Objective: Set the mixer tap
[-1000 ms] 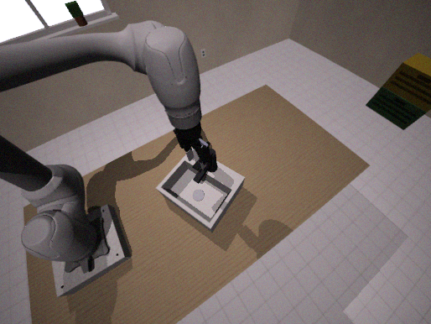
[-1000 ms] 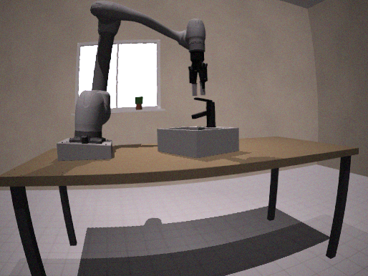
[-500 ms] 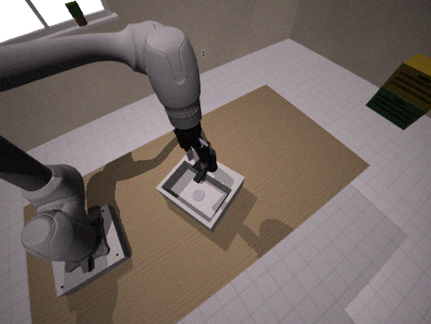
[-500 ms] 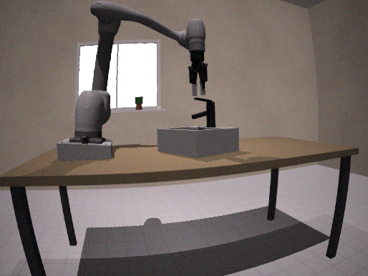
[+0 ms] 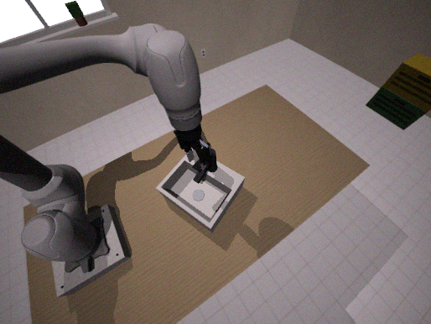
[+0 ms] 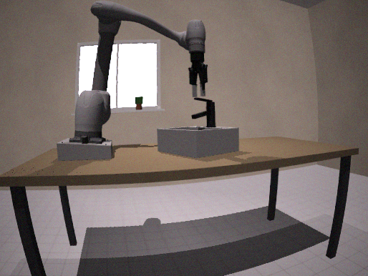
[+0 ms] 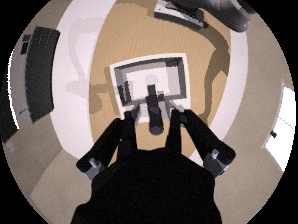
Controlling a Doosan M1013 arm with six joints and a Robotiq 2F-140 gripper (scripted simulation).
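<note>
Right now the black mixer tap is 9 cm below my hand, 5 cm ahead of it and 3 cm to the left of it. From my hand the other things lie so: sink basin (28 cm below, 3 cm behind, 2 cm to the right).
</note>
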